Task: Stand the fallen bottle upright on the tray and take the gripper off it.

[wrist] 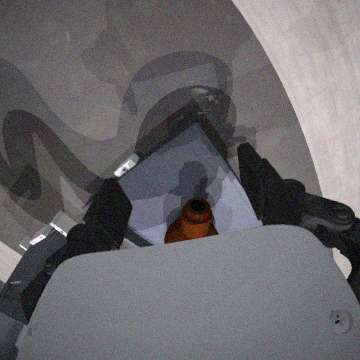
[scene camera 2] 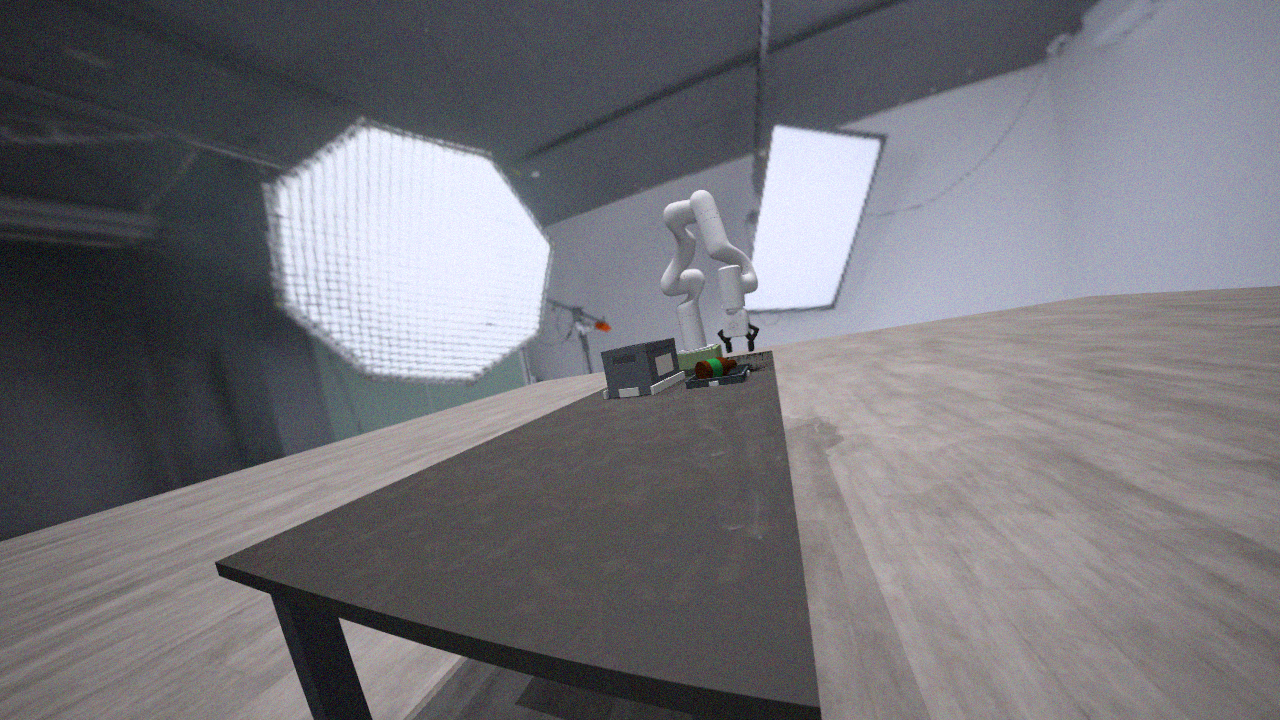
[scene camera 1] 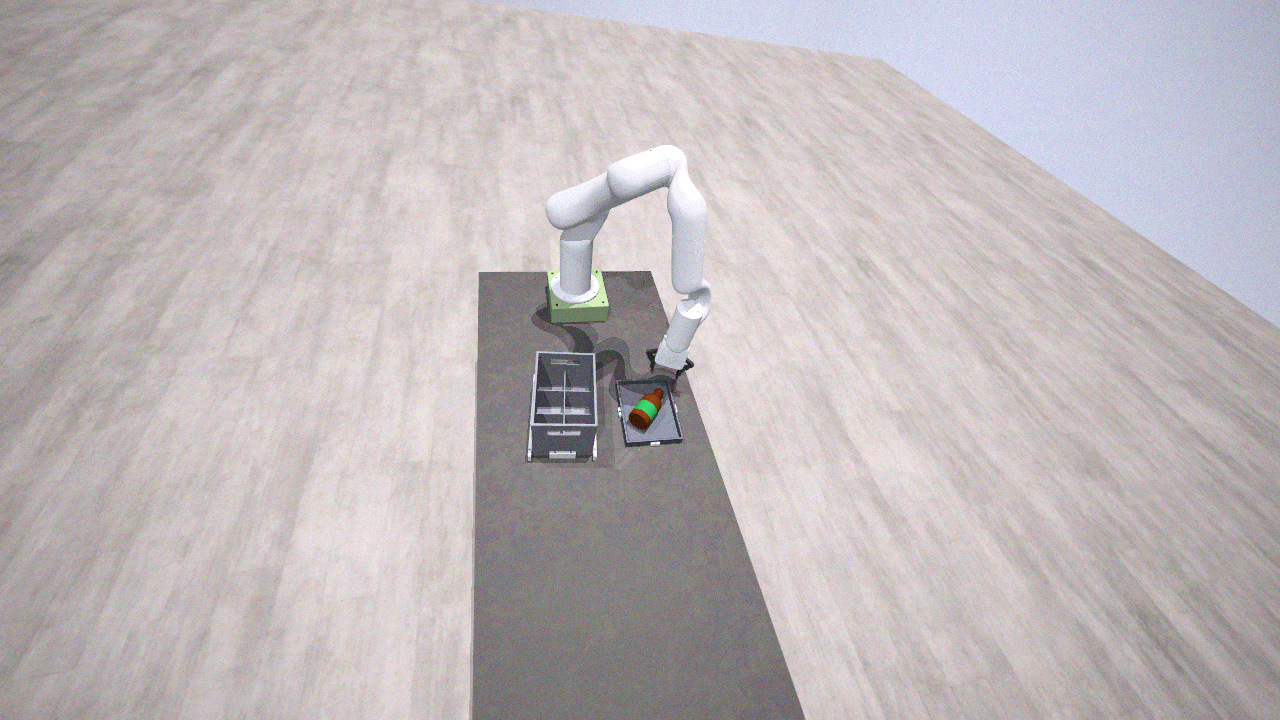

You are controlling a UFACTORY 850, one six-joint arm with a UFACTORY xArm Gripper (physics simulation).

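The brown bottle (scene camera 1: 646,409) (scene camera 2: 714,368) (wrist: 195,222) with a green band lies on its side in the shallow grey tray (scene camera 1: 652,441) (scene camera 2: 716,382) (wrist: 165,147). Its neck points toward the tray's back right in scene camera 1. In the wrist view its mouth and neck show, and the rest is hidden behind the gripper's body. My gripper (scene camera 1: 665,368) (scene camera 2: 739,347) (wrist: 177,178) is open and empty, above the tray's back edge near the neck end. Its fingers do not touch the bottle.
A grey divided crate (scene camera 1: 563,439) (scene camera 2: 640,367) stands left of the tray on the dark table (scene camera 1: 608,573) (scene camera 2: 572,537). The green robot base (scene camera 1: 577,313) (scene camera 2: 702,359) is behind them. The table's right edge runs close to the tray.
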